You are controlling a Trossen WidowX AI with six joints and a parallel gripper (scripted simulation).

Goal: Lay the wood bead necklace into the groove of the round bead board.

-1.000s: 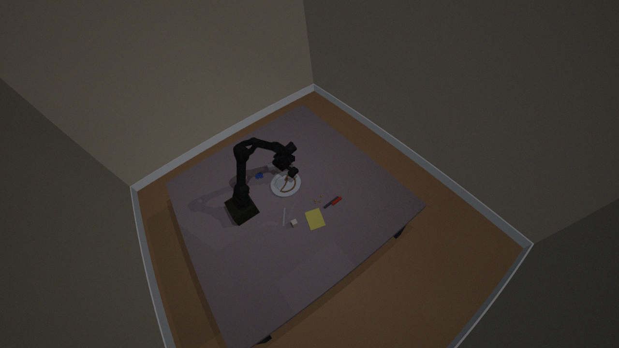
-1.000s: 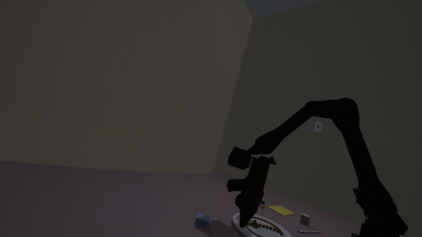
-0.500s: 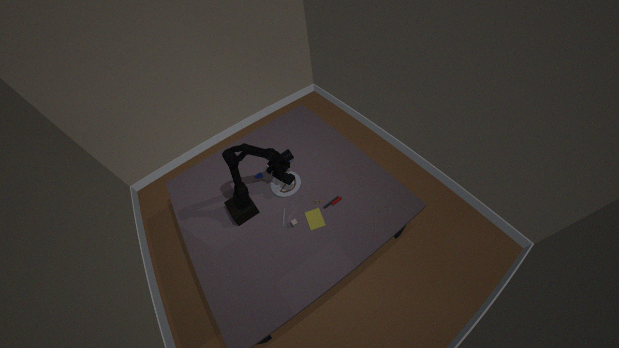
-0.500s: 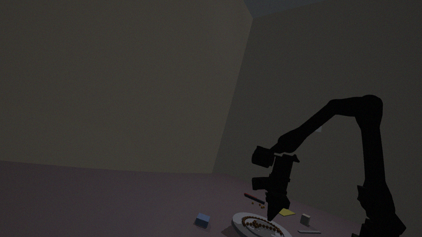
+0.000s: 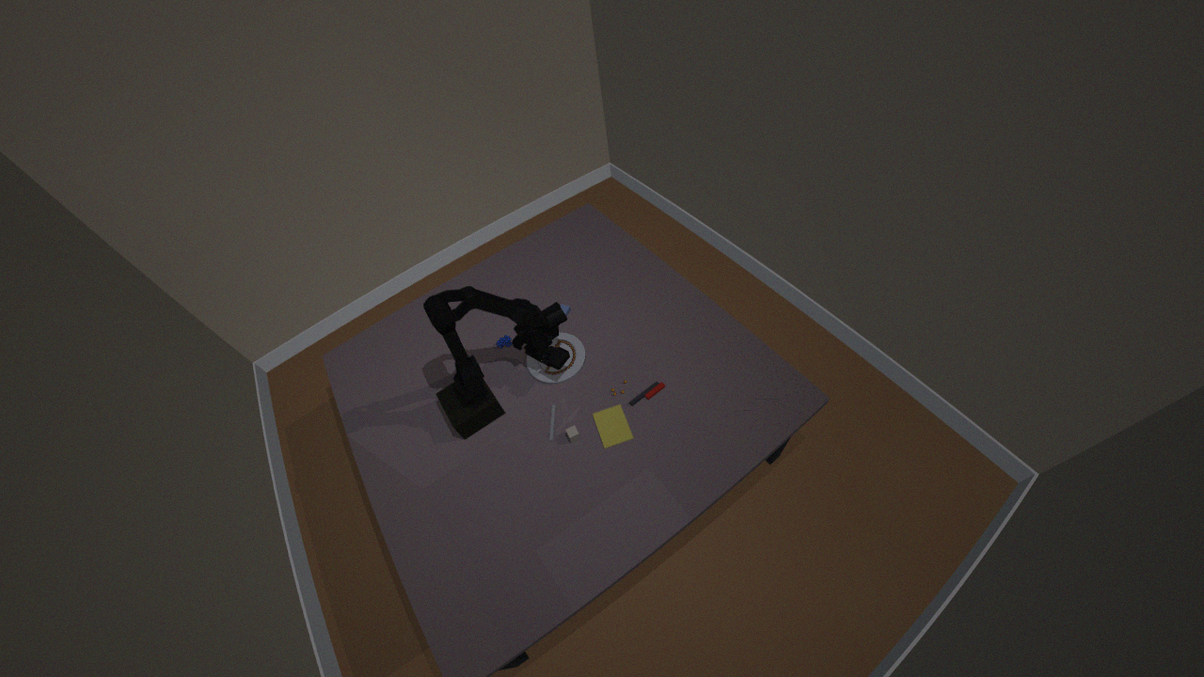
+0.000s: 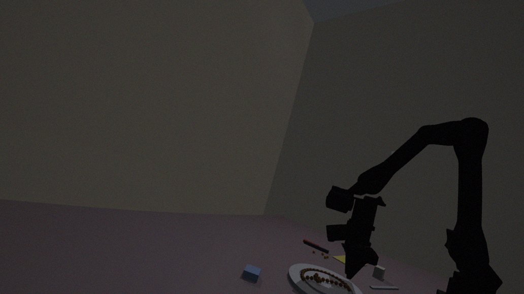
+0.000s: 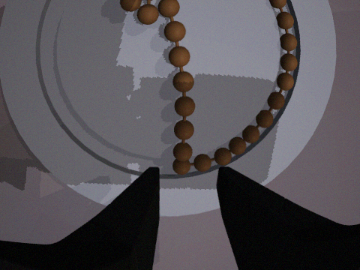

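Right now the round bead board is 5 cm ahead of my gripper tip, 3 cm below it and 2 cm to the left of it. Round my gripper tip: grey block (21 cm to the left, 6 cm ahead, 3 cm below); blue block (19 cm ahead, 16 cm to the left, 3 cm below); thin stick (16 cm to the right, 11 cm behind, 4 cm below).
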